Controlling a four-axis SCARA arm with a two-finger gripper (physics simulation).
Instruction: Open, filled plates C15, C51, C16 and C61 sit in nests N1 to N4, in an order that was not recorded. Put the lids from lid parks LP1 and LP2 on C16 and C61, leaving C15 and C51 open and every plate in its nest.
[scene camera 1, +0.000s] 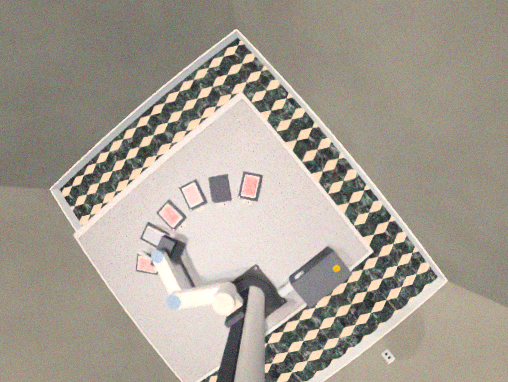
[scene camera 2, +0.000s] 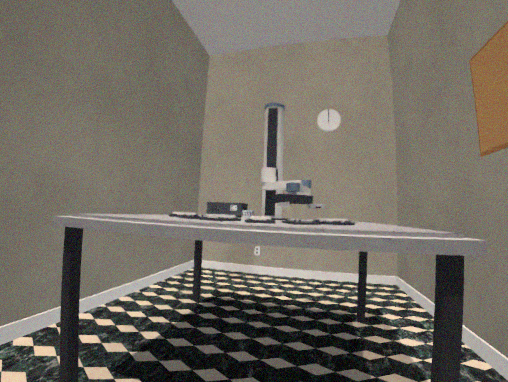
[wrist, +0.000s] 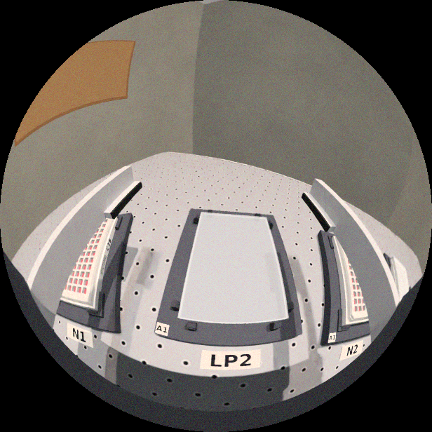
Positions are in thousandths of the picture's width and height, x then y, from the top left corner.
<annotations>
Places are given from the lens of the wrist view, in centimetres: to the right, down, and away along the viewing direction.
pale lid (wrist: 541, 642): 2, 5, 11
plate C51 (wrist: 818, 714): 13, 9, 6
plate C16 (wrist: 191, 668): -12, 7, 7
lid park LP2 (wrist: 478, 772): -1, 9, 8
The marked spots on the lid park LP2 and the plate C51 are 14 cm apart.
</annotations>
